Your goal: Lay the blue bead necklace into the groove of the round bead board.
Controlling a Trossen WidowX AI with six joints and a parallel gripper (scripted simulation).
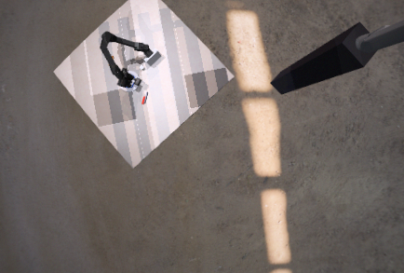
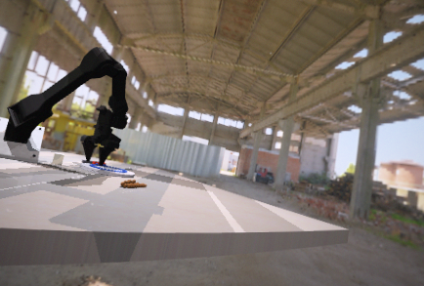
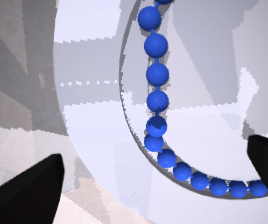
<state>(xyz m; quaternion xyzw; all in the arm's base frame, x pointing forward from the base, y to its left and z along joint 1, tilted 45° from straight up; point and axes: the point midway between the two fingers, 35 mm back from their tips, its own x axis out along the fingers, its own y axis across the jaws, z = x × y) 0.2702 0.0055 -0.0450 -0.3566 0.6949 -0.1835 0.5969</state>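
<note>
The round white bead board lies 50 mm to the right of my gripper tip, 40 mm ahead of it and 10 mm below it. The rest, counted from my gripper tip: small white block (130 mm behind, 40 mm to the right); red pen-like object (180 mm to the left, 60 mm ahead, 10 mm below).
</note>
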